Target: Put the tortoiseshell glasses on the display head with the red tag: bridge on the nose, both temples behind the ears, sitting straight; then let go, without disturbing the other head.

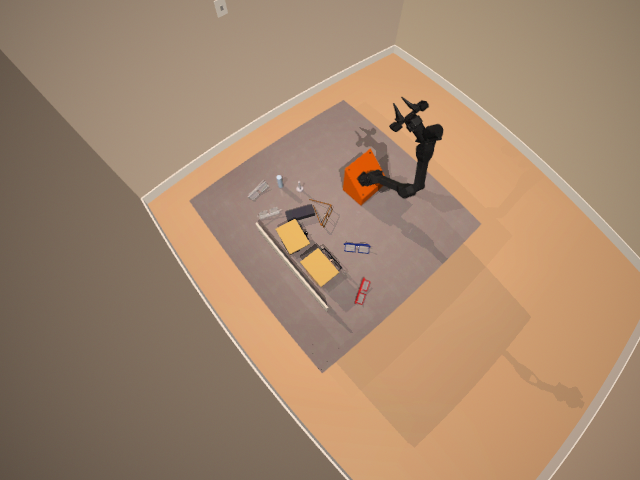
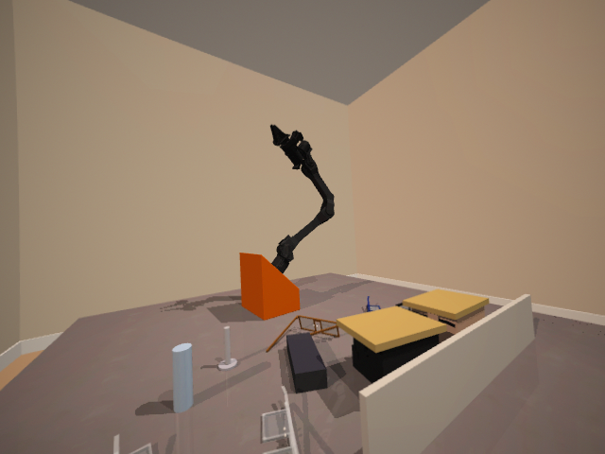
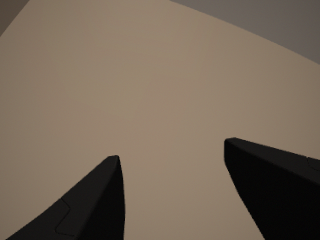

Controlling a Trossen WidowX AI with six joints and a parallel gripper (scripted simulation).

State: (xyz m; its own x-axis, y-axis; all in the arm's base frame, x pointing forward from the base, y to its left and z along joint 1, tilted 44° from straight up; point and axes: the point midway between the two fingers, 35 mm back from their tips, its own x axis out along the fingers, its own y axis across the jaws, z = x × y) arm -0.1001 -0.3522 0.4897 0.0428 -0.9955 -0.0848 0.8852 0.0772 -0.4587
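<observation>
Right now the peg stand is 750 mm below my gripper tip, 340 mm to the right of it and 280 mm ahead of it. The rest, counted from my gripper tip: black box: 750 mm below, 410 mm ahead, 220 mm to the right; then long low panel: 720 mm below, 680 mm ahead, 30 mm to the right.
</observation>
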